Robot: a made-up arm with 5 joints. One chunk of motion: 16 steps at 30 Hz.
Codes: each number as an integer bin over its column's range. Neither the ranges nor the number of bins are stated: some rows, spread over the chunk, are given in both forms.
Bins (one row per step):
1: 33 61 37 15 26 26
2: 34 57 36 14 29 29
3: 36 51 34 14 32 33
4: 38 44 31 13 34 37
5: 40 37 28 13 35 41
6: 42 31 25 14 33 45
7: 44 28 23 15 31 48
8: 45 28 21 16 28 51
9: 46 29 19 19 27 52
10: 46 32 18 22 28 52
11: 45 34 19 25 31 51
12: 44 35 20 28 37 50
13: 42 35 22 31 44 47
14: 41 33 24 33 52 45
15: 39 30 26 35 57 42
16: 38 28 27 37 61 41
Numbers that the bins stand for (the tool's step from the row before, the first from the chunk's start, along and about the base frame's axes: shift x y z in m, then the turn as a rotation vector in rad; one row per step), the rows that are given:
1: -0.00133 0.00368 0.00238 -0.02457 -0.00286 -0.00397
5: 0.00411 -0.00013 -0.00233 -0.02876 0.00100 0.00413
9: 0.00878 -0.00140 -0.00705 -0.01619 -0.00243 0.01006
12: 0.00722 -0.00044 -0.00652 0.00267 0.00186 0.00898
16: 0.00256 -0.00156 -0.00286 0.02152 0.01214 0.00413
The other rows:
2: -0.00056 0.00305 0.00186 -0.02667 -0.00157 -0.00235
3: 0.00100 0.00210 0.00081 -0.02667 -0.00029 -0.00019
4: 0.00256 0.00098 -0.00076 -0.02876 0.00057 0.00197
6: 0.00567 -0.00108 -0.00390 -0.02667 0.00014 0.00629
7: 0.00722 -0.00156 -0.00495 -0.02457 -0.00071 0.00790
8: 0.00800 -0.00156 -0.00600 -0.02248 -0.00200 0.00952
10: 0.00878 -0.00092 -0.00757 -0.00990 -0.00200 0.01006
11: 0.00800 -0.00060 -0.00705 -0.00362 -0.00071 0.00952
13: 0.00567 -0.00044 -0.00548 0.00895 0.00486 0.00737
14: 0.00489 -0.00076 -0.00443 0.01314 0.00829 0.00629
15: 0.00333 -0.00124 -0.00338 0.01733 0.01043 0.00467

